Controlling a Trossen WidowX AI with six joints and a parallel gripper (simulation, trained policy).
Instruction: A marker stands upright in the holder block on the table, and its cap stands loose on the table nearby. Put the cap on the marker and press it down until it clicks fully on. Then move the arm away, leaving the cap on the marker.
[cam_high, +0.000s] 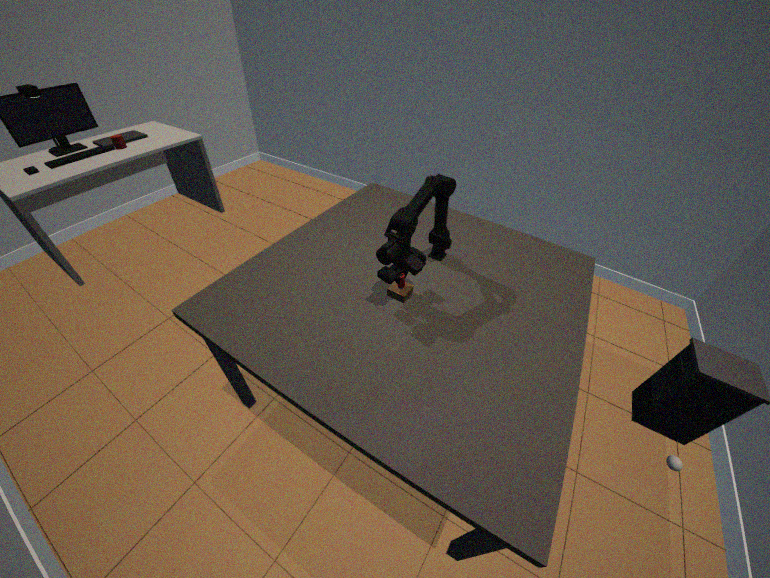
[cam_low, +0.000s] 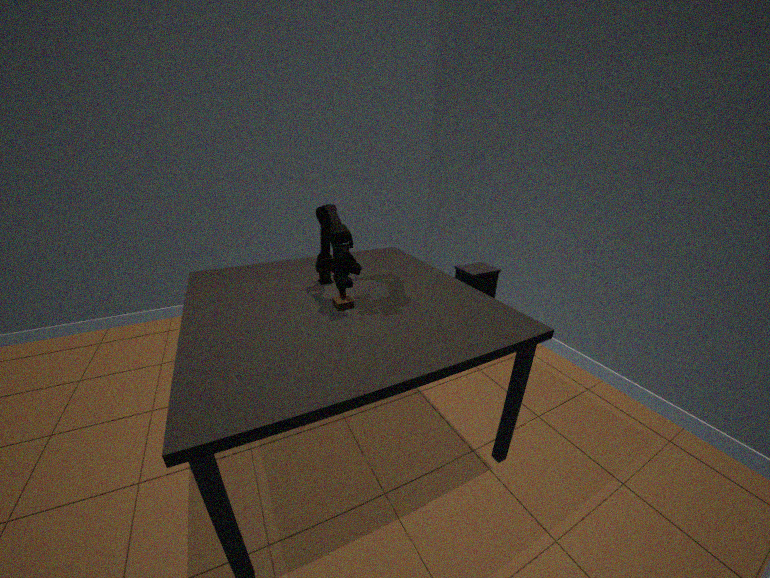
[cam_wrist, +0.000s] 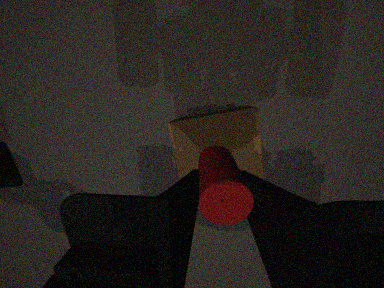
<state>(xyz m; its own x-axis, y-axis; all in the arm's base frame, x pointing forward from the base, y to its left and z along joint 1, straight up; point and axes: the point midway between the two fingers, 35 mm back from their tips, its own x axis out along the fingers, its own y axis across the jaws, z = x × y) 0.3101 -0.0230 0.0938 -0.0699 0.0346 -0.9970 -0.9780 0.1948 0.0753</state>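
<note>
The red cap is 1 cm above my gripper tip. Round my gripper tip: brown holder block: 4 cm below.
</note>
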